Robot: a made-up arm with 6 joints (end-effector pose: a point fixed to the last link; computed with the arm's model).
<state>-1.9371 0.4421 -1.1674 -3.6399 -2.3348 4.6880</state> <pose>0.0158 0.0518 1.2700 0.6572 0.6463 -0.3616 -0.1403</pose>
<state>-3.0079 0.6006 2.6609 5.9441 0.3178 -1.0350</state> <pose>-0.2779 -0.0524 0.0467 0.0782 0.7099 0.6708 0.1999</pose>
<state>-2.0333 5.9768 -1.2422 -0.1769 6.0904 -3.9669</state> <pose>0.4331 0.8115 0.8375 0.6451 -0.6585 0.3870 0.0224</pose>
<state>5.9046 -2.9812 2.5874 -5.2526 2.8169 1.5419</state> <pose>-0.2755 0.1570 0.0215 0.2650 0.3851 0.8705 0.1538</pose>
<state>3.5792 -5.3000 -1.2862 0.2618 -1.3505 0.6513</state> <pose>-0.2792 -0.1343 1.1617 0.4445 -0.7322 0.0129 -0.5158</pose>
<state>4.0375 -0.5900 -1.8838 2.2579 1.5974 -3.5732</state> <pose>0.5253 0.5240 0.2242 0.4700 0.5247 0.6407 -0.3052</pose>
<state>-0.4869 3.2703 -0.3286 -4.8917 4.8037 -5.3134</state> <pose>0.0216 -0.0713 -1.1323 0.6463 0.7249 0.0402 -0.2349</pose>
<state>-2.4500 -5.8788 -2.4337 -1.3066 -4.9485 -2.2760</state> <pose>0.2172 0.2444 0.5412 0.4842 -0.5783 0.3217 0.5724</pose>
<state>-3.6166 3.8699 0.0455 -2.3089 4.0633 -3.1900</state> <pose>0.7691 -0.4726 -0.7281 0.4945 0.0018 -0.3107 0.8118</pose>
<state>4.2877 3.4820 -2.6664 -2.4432 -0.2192 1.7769</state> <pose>-0.0913 -0.2837 0.0062 0.2360 0.2397 0.4107 -0.8475</pose>
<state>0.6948 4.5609 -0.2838 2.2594 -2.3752 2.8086</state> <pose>-0.9267 -0.7965 -0.1389 0.8298 0.2210 0.3153 0.4039</pose>
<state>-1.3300 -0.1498 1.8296 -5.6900 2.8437 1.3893</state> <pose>0.1426 -0.4314 0.7809 0.6164 -0.6870 -0.3115 -0.2260</pose>
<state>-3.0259 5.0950 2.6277 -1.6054 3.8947 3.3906</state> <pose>0.0741 -0.0677 0.5101 0.5639 0.6969 0.2716 0.3501</pose>
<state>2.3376 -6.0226 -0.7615 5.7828 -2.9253 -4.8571</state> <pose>0.0498 -0.0962 1.3291 0.1248 0.2140 -0.9632 -0.1042</pose>
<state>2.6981 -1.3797 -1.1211 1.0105 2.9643 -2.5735</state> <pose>0.9041 -0.4677 -0.1342 0.8777 0.0710 -0.2691 -0.3902</pose>
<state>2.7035 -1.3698 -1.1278 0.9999 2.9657 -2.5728</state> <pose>0.9068 -0.4627 -0.1264 0.8806 0.0692 -0.2705 -0.3830</pose>
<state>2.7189 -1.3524 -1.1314 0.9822 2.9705 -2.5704</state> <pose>0.9172 -0.4497 -0.1099 0.8855 0.0656 -0.2773 -0.3670</pose>
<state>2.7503 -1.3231 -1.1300 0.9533 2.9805 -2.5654</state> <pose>0.9390 -0.4231 -0.0793 0.8928 0.0597 -0.2930 -0.3371</pose>
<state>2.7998 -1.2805 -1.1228 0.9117 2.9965 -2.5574</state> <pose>0.9711 -0.3792 -0.0326 0.9005 0.0512 -0.3188 -0.2912</pose>
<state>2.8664 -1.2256 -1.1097 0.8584 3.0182 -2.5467</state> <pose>1.0086 -0.3161 0.0299 0.9051 0.0408 -0.3547 -0.2309</pose>
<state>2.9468 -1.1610 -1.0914 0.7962 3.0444 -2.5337</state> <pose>1.0438 -0.2348 0.1058 0.9024 0.0300 -0.3990 -0.1598</pose>
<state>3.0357 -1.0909 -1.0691 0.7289 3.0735 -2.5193</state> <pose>1.0692 -0.1402 0.1902 0.8895 0.0202 -0.4487 -0.0841</pose>
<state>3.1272 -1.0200 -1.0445 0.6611 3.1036 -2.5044</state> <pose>1.0797 -0.0402 0.2773 0.8659 0.0124 -0.4999 -0.0106</pose>
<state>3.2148 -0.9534 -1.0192 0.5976 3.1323 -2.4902</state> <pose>1.0750 0.0555 0.3603 0.8343 0.0075 -0.5485 0.0545</pose>
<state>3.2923 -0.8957 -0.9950 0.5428 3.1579 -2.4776</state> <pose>1.0590 0.1383 0.4332 0.7995 0.0053 -0.5911 0.1069</pose>
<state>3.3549 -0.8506 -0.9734 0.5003 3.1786 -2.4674</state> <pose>1.0386 0.2029 0.4913 0.7671 0.0053 -0.6249 0.1449</pose>
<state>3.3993 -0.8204 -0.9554 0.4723 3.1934 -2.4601</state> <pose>1.0208 0.2473 0.5319 0.7420 0.0066 -0.6488 0.1688</pose>
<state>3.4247 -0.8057 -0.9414 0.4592 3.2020 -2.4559</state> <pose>1.0104 0.2723 0.5544 0.7269 0.0085 -0.6626 0.1804</pose>
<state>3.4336 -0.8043 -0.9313 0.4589 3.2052 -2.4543</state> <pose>1.0083 0.2815 0.5612 0.7214 0.0105 -0.6679 0.1826</pose>
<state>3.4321 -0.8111 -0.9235 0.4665 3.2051 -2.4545</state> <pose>1.0119 0.2809 0.5583 0.7220 0.0125 -0.6682 0.1791</pose>
